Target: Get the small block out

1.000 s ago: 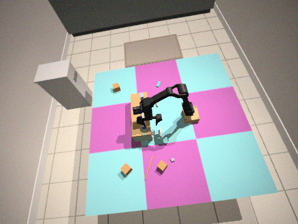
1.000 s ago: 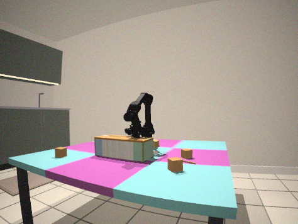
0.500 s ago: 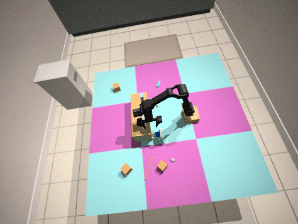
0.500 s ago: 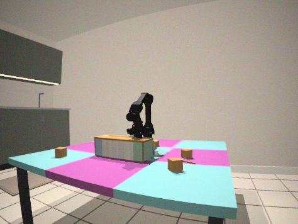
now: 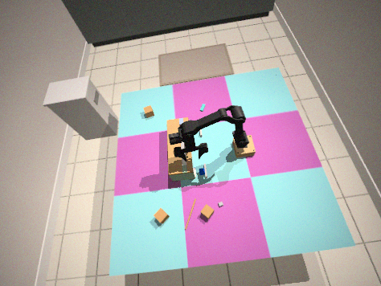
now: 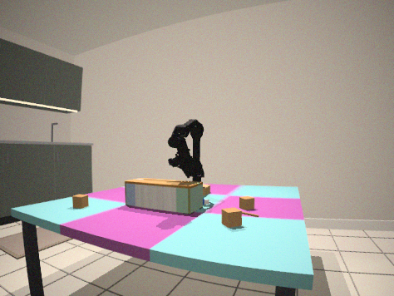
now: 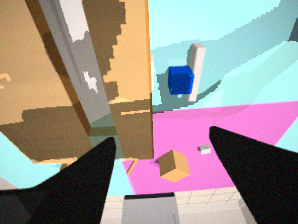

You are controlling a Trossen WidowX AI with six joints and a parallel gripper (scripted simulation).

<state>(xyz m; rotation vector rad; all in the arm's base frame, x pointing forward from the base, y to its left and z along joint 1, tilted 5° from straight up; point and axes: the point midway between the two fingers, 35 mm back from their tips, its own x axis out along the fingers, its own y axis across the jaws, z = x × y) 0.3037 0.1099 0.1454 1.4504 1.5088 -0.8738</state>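
My gripper tip is 13 cm above the blue block, 4 cm past it and 3 cm to the right of it. Round my gripper tip: box 13 cm to the right, 9 cm below, 5 cm ahead; thin stick 27 cm to the left, 14 cm below, 4 cm ahead.
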